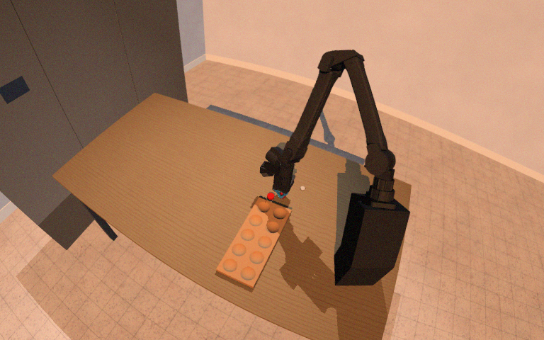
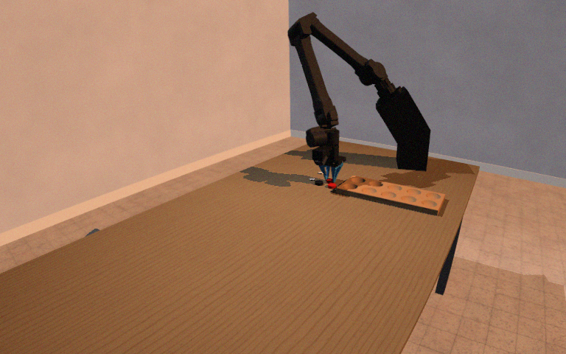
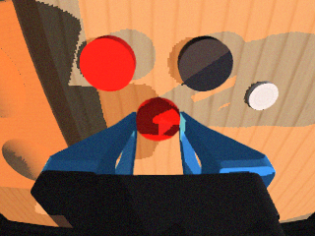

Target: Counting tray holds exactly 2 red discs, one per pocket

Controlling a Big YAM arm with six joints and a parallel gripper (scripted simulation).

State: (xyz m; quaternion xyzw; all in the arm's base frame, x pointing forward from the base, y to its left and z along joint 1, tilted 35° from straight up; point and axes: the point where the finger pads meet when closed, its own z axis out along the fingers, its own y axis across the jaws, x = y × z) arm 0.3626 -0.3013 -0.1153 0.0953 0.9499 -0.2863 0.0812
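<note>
Right now the black disc is 4 cm to the right of my hand, 3 cm ahead of it and 1 cm below it. Round my hand: orange counting tray: 25 cm to the left, 6 cm ahead.
</note>
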